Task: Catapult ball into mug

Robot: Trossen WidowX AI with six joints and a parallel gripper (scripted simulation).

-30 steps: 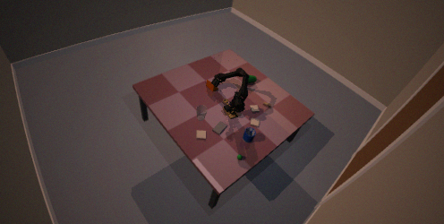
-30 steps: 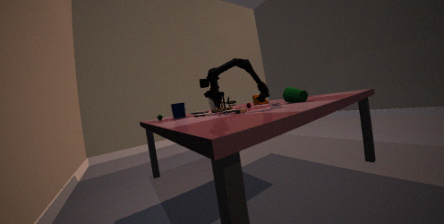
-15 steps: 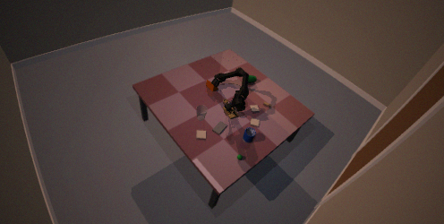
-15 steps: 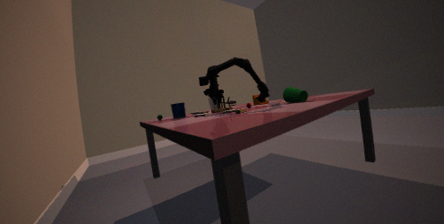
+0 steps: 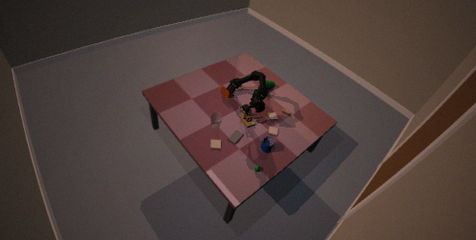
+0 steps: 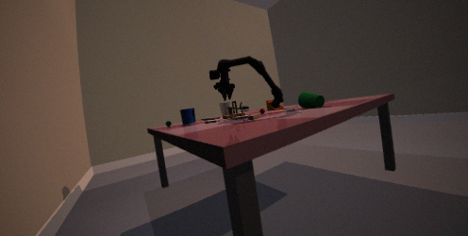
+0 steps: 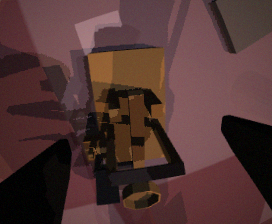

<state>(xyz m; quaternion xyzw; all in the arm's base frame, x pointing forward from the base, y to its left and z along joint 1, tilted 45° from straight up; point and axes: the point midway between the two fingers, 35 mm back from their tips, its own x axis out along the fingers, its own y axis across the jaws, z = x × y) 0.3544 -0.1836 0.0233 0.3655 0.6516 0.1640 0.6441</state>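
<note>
Right now my gripper tip is 110 mm past the red ball, 210 mm to the right of it and 110 mm above it. Round my gripper tip: dark plate 30 mm ahead, 190 mm to the right, 120 mm below; blue mug 260 mm ahead, 90 mm to the right, 90 mm below; catapult 60 mm behind, 40 mm to the left, 70 mm below.
</note>
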